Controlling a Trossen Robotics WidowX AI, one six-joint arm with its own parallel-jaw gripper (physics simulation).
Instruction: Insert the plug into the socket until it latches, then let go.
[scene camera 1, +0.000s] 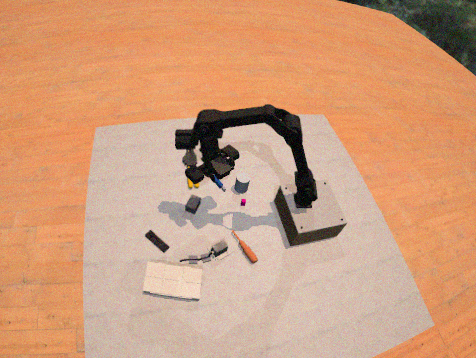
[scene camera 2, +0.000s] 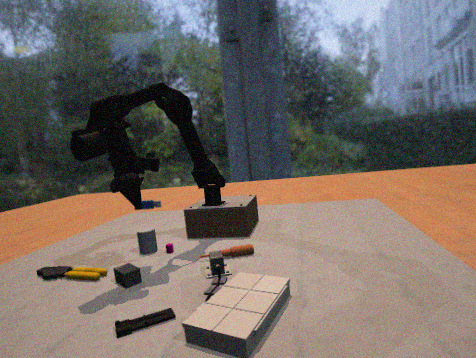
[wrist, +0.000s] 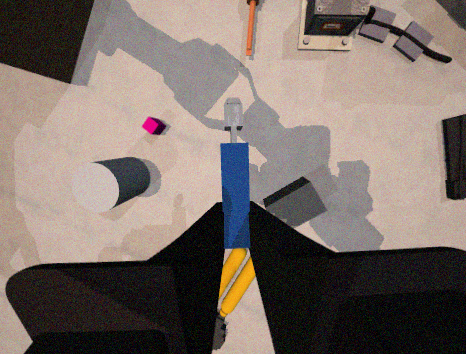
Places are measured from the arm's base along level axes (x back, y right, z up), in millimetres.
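Pixels of known places: gripper, fingertip midpoint: (scene camera 1: 215, 181) (scene camera 2: 140, 208) (wrist: 234, 209); arm's base, origin of the base link: (scene camera 1: 302, 201) (scene camera 2: 213, 204).
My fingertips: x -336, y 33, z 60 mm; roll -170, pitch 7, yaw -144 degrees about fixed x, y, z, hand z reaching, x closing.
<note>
Ahead of a thing's pixels: the offset from my fingertips to its top centre. "spot": to the spot under its first point. Level surfaces: height alone.
My gripper (wrist: 234, 209) (scene camera 2: 139, 205) is shut on the blue plug {dz +20, dx +12, dy -17 mm} (scene camera 1: 218, 182) (scene camera 2: 148, 204) (wrist: 235, 175), high above the mat. In the wrist view the plug's grey tip points toward the top of the frame, away from the fingers. The socket {dz -120, dx +18, dy -195 mm} (scene camera 1: 219, 247) (scene camera 2: 216, 263) (wrist: 334, 21) is a dark grey block on a light base plate with screws, with a black cable behind it. It stands apart from the plug; in the wrist view its opening shows at the top right.
An orange screwdriver {dz -137, dx +110, dy -175 mm} (scene camera 1: 247, 251) (scene camera 2: 239, 250) lies beside the socket. A tiled box {dz -129, dx -141, dy -324 mm} (scene camera 1: 172, 281) (scene camera 2: 240, 305), a black bar {dz -149, dx -206, dy -165 mm} (scene camera 1: 157, 240), a grey block {dz -129, dx -76, dy +0 mm} (scene camera 1: 193, 204), a grey cylinder {dz -94, dx +120, dy +102 mm} (scene camera 1: 242, 185), a magenta cube {dz -139, dx +123, dy +21 mm} (scene camera 1: 243, 202) and yellow-handled pliers {spot: dz -145, dx -96, dy +119 mm} (scene camera 2: 86, 273) are on the mat {dz -164 mm} (scene camera 1: 350, 300).
</note>
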